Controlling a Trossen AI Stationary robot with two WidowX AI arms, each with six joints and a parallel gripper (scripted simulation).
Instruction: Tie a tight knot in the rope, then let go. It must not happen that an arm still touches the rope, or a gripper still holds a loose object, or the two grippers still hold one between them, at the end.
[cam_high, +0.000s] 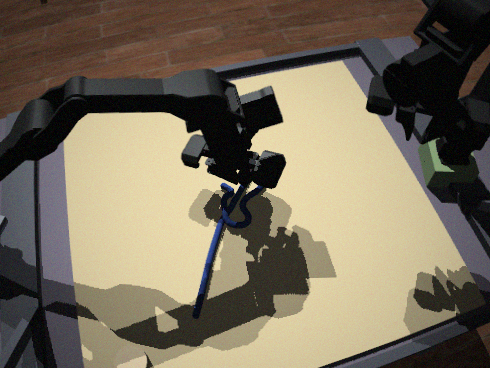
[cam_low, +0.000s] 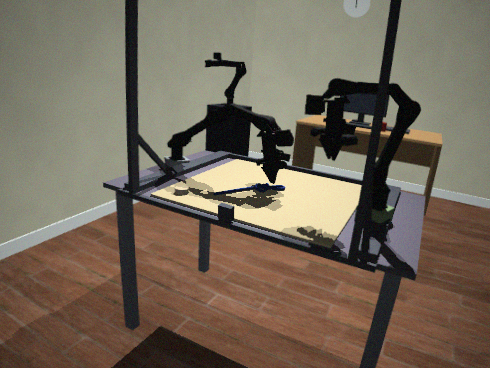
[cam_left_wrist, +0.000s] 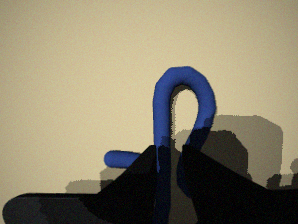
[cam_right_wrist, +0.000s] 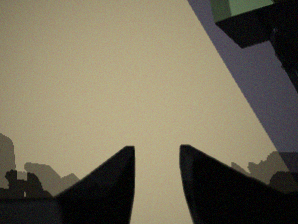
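My left hand is 6 cm above the tan mat, 3 cm past it and 1 cm to the left of it.
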